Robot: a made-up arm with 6 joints.
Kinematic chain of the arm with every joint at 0, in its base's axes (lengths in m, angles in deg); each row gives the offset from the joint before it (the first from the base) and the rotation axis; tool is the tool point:
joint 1: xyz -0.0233 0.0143 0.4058 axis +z
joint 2: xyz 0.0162 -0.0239 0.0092 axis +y
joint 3: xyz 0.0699 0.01 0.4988 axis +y
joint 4: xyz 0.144 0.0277 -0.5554 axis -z
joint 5: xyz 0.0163 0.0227 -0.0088 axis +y
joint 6: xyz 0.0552 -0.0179 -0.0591 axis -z
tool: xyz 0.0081 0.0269 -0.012
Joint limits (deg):
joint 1: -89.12..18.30
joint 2: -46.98..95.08
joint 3: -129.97..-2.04
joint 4: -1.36..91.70
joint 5: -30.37..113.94
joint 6: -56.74..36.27
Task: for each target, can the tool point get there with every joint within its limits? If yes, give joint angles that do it. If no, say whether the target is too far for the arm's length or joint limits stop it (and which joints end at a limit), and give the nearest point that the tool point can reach.
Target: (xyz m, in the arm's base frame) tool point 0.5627 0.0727 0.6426
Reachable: yes | joints 2.78 -12.25 -35.50 12.77 0.71 -44.97
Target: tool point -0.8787 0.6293 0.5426
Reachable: no: joint limits stop it (at a limit: joint 2, joint 3, joint 4, joint 6) | nearest point -0.1590 0.1119 0.2089 | short by 0.947 m
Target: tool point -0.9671 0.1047 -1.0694
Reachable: no: too far | nearest point -0.0985 -0.2256 -0.2996 | short by 1.207 m
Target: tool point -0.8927 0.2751 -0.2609
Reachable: no: joint limits stop it (at a limit: joint 2, joint 4, joint 6) | nearest point -0.1562 0.0542 0.0407 | short by 0.826 m
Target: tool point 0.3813 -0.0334 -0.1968
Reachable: yes | joints -10.87 75.39 -51.33 76.40 57.06 1.87
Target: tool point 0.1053 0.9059 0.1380
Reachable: no: joint limits stop it (at a limit: joint 1, joint 5, joint 6) | nearest point 0.3280 0.2325 0.1380 | short by 0.709 m
